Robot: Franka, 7 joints.
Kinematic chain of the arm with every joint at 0, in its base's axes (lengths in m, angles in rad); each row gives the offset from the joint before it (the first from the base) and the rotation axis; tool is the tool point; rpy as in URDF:
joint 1: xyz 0 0 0.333 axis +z
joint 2: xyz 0 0 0 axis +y
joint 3: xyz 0 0 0.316 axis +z
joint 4: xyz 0.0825 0 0 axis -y
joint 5: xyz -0.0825 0 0.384 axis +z
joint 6: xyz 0 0 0 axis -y
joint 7: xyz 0.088 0 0 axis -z
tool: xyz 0 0 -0.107 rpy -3.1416 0 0
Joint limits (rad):
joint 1: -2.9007..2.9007
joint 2: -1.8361..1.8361
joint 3: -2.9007..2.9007
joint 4: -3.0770..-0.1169
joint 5: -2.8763..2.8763
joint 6: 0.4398..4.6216
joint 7: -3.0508..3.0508
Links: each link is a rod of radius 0.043 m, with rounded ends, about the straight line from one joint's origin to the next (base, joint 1, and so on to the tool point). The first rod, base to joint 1, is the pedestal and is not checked.
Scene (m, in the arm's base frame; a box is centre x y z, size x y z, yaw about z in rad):
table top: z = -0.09
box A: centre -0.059 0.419 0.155 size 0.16 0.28 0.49 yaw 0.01
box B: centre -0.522 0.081 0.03 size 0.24 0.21 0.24 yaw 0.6
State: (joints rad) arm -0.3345 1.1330 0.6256 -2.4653 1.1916 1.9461 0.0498
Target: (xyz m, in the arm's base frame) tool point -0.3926 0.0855 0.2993
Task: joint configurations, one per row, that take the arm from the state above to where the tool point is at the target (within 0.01 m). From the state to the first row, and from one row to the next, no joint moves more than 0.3 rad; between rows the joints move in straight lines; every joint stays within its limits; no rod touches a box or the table.
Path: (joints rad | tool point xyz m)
1: -0.3628 1.1240 0.4210 -2.6638 1.2020 2.0676 0.0159 | 0.1077 0.1704 -0.0049
2: -0.3911 1.1151 0.2164 -2.8622 1.2124 2.1891 -0.0181 | 0.0149 0.0975 0.0116
3: -0.4194 1.1061 0.0118 -3.0607 1.2229 2.3106 -0.0520 | -0.0708 0.0544 0.0659
4: -0.2502 1.3069 -0.2795 -3.0661 1.2206 2.1797 -0.2015 | -0.1379 0.0157 0.0956
5: -0.0810 1.5077 -0.5708 -3.0716 1.2183 2.0487 -0.3510 | -0.1818 -0.0406 0.1408
6: 0.0882 1.7085 -0.8620 -3.0770 1.2160 1.9178 -0.5005 | -0.1944 -0.1056 0.1968
7: -0.1686 1.7298 -0.9451 -3.0140 1.2149 2.0250 -0.4087 | -0.2262 -0.1016 0.1976
8: -0.4254 1.7510 -1.0281 -2.9509 1.2137 2.1323 -0.3170 | -0.2637 -0.0888 0.2052
9: -0.6822 1.7723 -1.1111 -2.8879 1.2126 2.2395 -0.2253 | -0.3036 -0.0641 0.2197
10: -0.9390 1.7936 -1.1941 -2.8248 1.2114 2.3467 -0.1336 | -0.3416 -0.0262 0.2406
11: -1.1957 1.8148 -1.2771 -2.7618 1.2102 2.4540 -0.0419 | -0.3726 0.0244 0.2675
12: -1.4525 1.8361 -1.3602 -2.6988 1.2091 2.5612 0.0498 | -0.3926 0.0855 0.2993

